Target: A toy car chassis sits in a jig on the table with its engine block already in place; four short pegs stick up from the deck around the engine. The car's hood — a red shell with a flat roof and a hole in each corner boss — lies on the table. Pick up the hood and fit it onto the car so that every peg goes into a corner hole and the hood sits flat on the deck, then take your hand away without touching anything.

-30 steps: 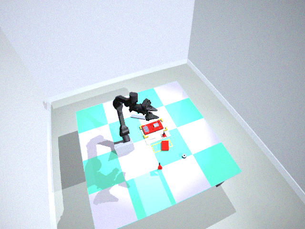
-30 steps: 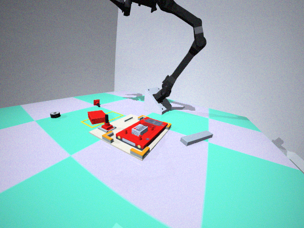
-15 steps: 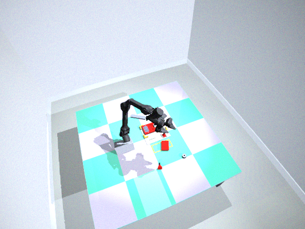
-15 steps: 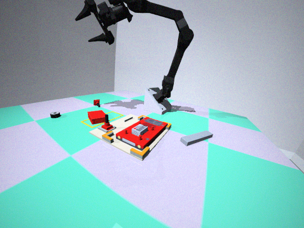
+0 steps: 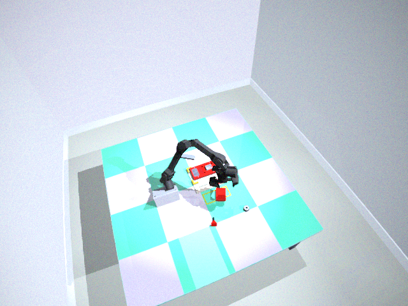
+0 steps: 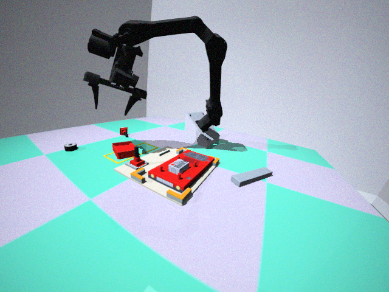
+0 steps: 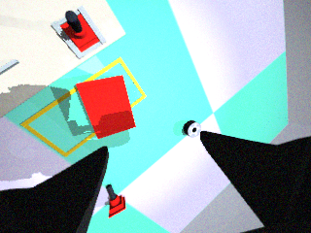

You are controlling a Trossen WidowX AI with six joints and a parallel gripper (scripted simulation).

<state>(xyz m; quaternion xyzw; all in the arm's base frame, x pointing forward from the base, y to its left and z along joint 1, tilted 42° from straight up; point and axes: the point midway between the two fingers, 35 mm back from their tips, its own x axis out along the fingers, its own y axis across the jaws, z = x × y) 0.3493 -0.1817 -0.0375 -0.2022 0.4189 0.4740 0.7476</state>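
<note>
Right now the red hood is 30 mm behind my gripper tip, 30 mm to the left of it and 130 mm below it. Round my gripper tip: grey engine block: 30 mm behind, 270 mm to the left, 120 mm below; black wheel: 100 mm ahead, 130 mm to the right, 130 mm below; cream jig plate: 50 mm behind, 230 mm to the left, 130 mm below.
</note>
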